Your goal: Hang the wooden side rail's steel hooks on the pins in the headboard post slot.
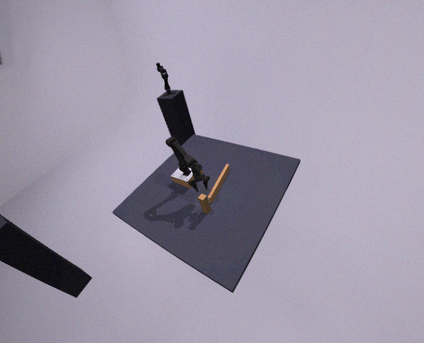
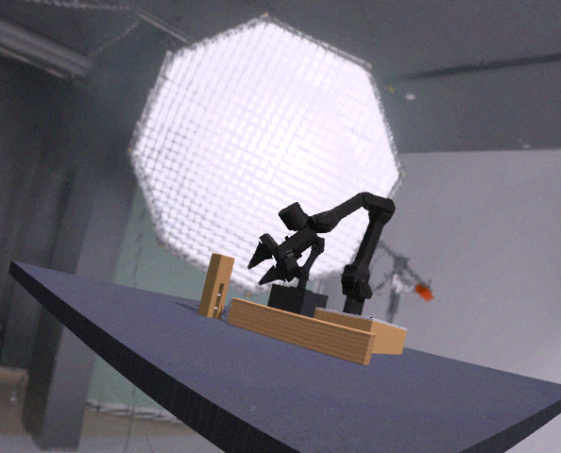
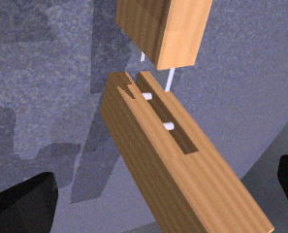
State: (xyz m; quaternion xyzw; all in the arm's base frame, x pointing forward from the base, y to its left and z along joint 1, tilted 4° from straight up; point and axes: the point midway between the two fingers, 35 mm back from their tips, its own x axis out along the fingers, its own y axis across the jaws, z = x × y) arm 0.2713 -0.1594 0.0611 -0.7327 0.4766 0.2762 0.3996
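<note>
Right now the wooden headboard post is 60 mm ahead of my gripper tip, 80 mm to the right of it and 60 mm below it.
</note>
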